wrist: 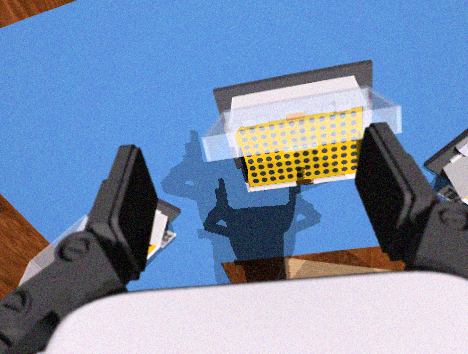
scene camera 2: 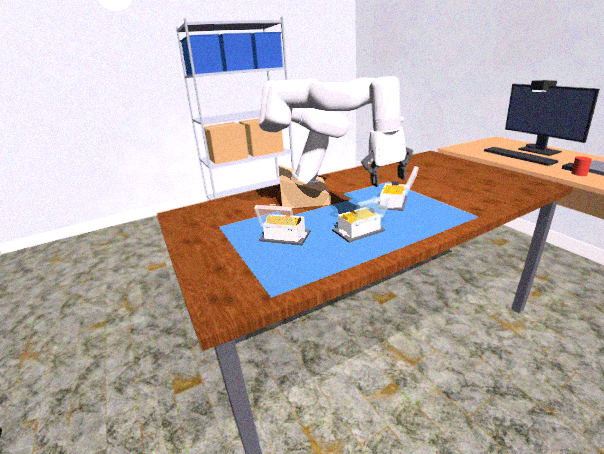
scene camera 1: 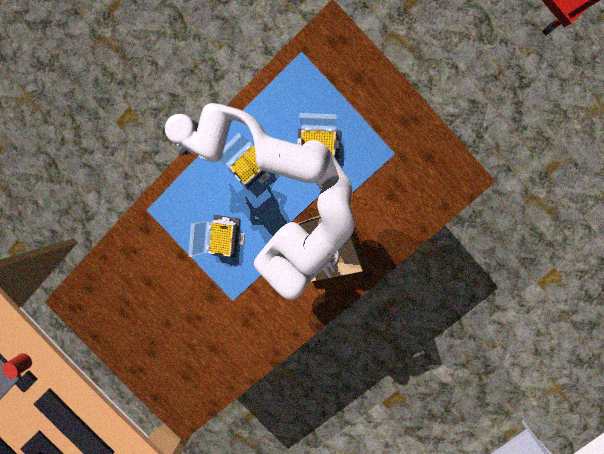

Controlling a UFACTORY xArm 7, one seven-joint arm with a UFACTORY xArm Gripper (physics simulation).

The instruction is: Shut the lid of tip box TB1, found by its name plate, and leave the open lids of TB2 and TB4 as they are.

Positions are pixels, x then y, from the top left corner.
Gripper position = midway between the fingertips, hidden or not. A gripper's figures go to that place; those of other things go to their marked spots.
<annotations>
My gripper [wrist: 253,162] is 0.13 m from the lens. A yellow rack [wrist: 340,158]: 0.34 m from the lens. A clear lid [wrist: 46,256]: 0.40 m from the lens. A clear lid [wrist: 300,123] is 0.20 m from the lens. A blue mat [wrist: 84,84]: 0.39 m from the lens. The marked spots on the blue mat and the yellow rack are 0.28 m apart.
</annotations>
